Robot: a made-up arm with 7 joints. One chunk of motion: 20 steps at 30 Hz.
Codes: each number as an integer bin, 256 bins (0 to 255) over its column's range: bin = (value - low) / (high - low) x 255, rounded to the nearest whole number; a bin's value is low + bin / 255 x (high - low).
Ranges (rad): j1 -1.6..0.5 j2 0..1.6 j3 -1.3..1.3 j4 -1.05..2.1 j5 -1.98..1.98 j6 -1.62..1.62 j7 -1.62..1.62
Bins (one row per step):
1: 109 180 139 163 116 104 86
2: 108 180 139 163 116 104 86
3: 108 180 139 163 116 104 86
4: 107 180 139 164 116 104 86
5: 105 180 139 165 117 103 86
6: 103 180 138 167 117 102 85
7: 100 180 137 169 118 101 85
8: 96 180 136 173 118 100 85
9: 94 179 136 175 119 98 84
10: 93 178 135 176 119 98 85
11: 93 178 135 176 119 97 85
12: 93 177 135 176 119 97 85
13: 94 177 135 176 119 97 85
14: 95 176 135 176 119 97 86
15: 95 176 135 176 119 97 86
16: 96 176 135 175 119 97 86
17: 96 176 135 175 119 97 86
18: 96 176 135 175 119 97 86
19: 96 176 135 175 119 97 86
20: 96 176 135 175 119 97 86
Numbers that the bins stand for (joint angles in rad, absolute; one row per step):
1: -0.7024 1.1294 0.1173 0.9635 -0.1786 -0.2986 -0.5273
2: -0.7106 1.1294 0.1173 0.9635 -0.1786 -0.2986 -0.5273
3: -0.7106 1.1294 0.1173 0.9635 -0.1786 -0.2986 -0.5273
4: -0.7188 1.1294 0.1173 0.9759 -0.1786 -0.2986 -0.5273
5: -0.7353 1.1294 0.1173 0.9882 -0.1631 -0.3113 -0.5273
6: -0.7518 1.1294 0.1071 1.0129 -0.1631 -0.3240 -0.5400
7: -0.7765 1.1294 0.0969 1.0376 -0.1475 -0.3367 -0.5400
8: -0.8094 1.1294 0.0867 1.0871 -0.1475 -0.3494 -0.5400
9: -0.8259 1.1231 0.0867 1.1118 -0.1320 -0.3748 -0.5527
10: -0.8341 1.1169 0.0765 1.1241 -0.1320 -0.3748 -0.5400
11: -0.8341 1.1169 0.0765 1.1241 -0.1320 -0.3875 -0.5400
12: -0.8341 1.1106 0.0765 1.1241 -0.1320 -0.3875 -0.5400
13: -0.8259 1.1106 0.0765 1.1241 -0.1320 -0.3875 -0.5400
14: -0.8176 1.1043 0.0765 1.1241 -0.1320 -0.3875 -0.5273
15: -0.8176 1.1043 0.0765 1.1241 -0.1320 -0.3875 -0.5273
16: -0.8094 1.1043 0.0765 1.1118 -0.1320 -0.3875 -0.5273
17: -0.8094 1.1043 0.0765 1.1118 -0.1320 -0.3875 -0.5273
18: -0.8094 1.1043 0.0765 1.1118 -0.1320 -0.3875 -0.5273
19: -0.8094 1.1043 0.0765 1.1118 -0.1320 -0.3875 -0.5273
20: -0.8094 1.1043 0.0765 1.1118 -0.1320 -0.3875 -0.5273

